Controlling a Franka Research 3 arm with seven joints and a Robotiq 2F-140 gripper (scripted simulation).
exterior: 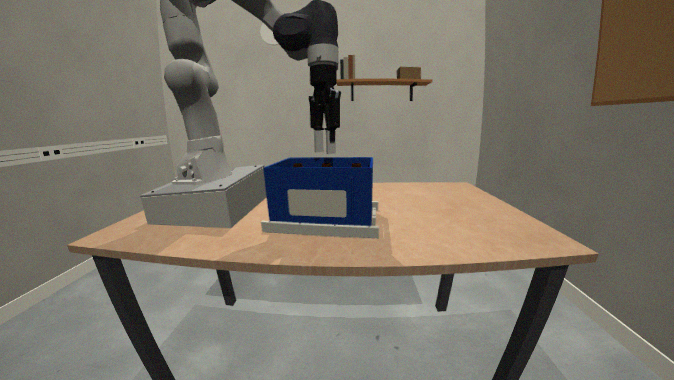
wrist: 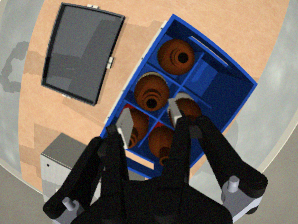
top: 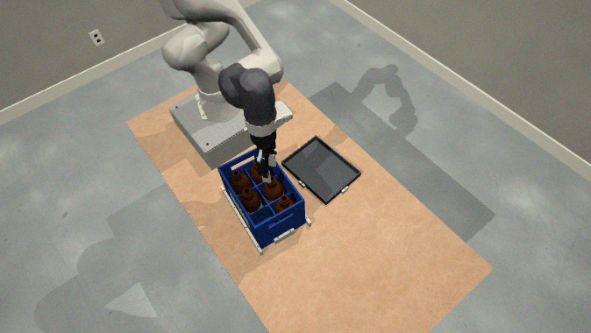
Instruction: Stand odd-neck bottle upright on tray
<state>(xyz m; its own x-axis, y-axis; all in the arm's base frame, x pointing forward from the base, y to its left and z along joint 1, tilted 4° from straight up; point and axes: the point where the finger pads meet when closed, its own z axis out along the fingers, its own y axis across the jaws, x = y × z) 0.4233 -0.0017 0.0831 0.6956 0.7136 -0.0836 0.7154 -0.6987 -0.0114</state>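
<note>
Right now the blue crate is 14 cm below my hand and 4 cm to the right of it. Round my hand: bottle 14 cm below, 9 cm to the right, 8 cm behind; dark grey tray 22 cm to the left, 21 cm below, 2 cm behind.
</note>
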